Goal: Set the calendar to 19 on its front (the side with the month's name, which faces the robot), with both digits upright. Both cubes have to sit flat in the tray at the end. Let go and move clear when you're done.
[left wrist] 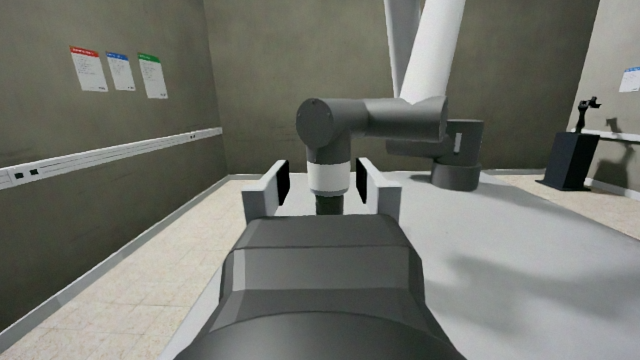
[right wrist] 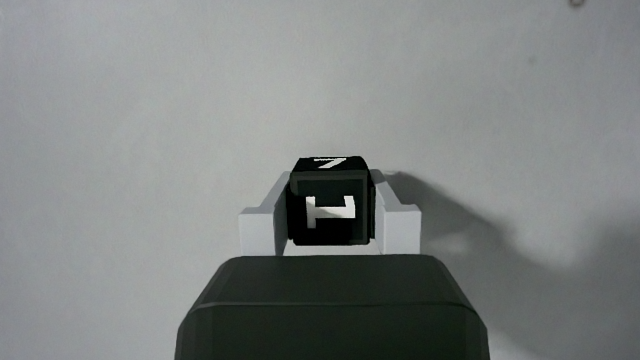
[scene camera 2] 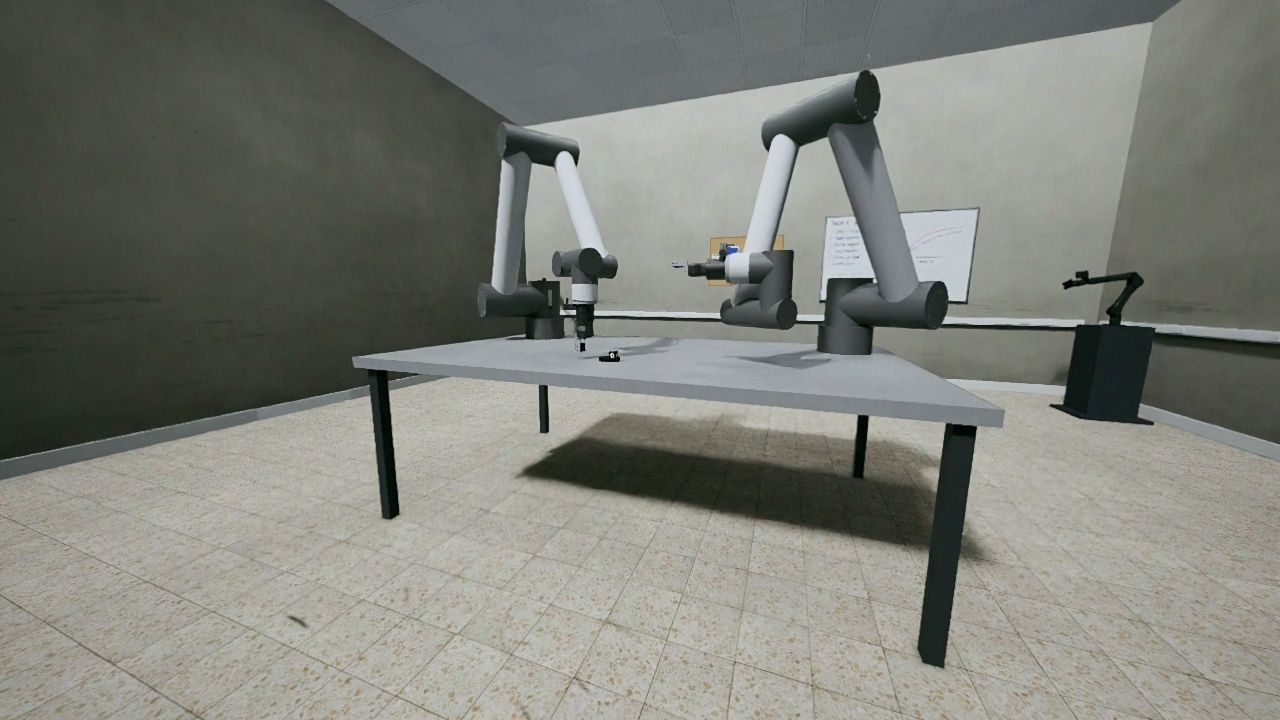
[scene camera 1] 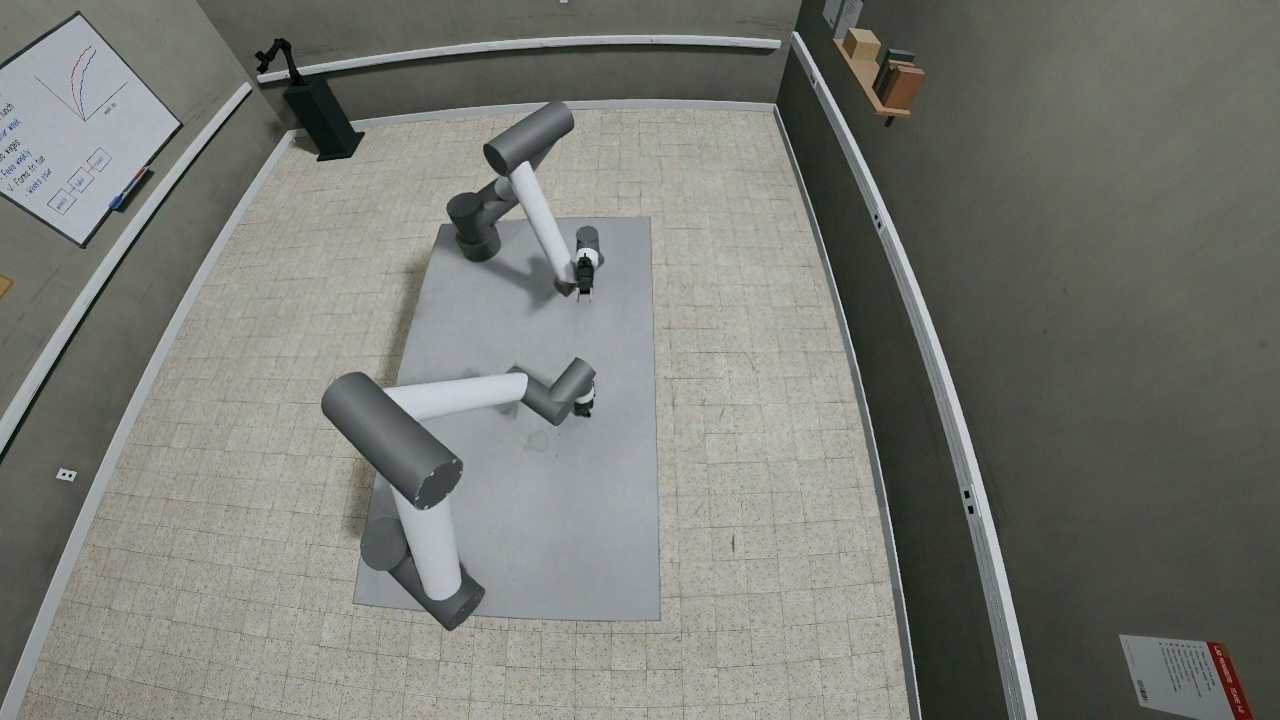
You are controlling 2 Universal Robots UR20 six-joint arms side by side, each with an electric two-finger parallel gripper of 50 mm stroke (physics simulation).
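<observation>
The calendar's dark tray (scene camera 2: 603,359) lies on the table in scene camera 2, with a dark cube (scene camera 2: 613,355) in it bearing a white mark, too small to read. The tray does not show in the right wrist view. My right gripper (right wrist: 331,191) (scene camera 2: 580,346) (scene camera 1: 583,414) points down, low over the table, and is shut on the other black cube (right wrist: 330,220). That cube shows a white 1 lying sideways and a 7 on its upper side in the picture. In scene camera 2 it is beside the tray, to its left. My left gripper (scene camera 1: 584,297) (scene camera 2: 678,264) is open, empty, level and high above the table.
The grey table (scene camera 1: 537,528) (scene camera 2: 501,362) carries both arms. In the left wrist view, the right arm's wrist (left wrist: 328,177) stands beyond the left fingers. A black pedestal (scene camera 1: 322,116) (scene camera 2: 1109,371) (left wrist: 571,160) with a small arm stands off the table.
</observation>
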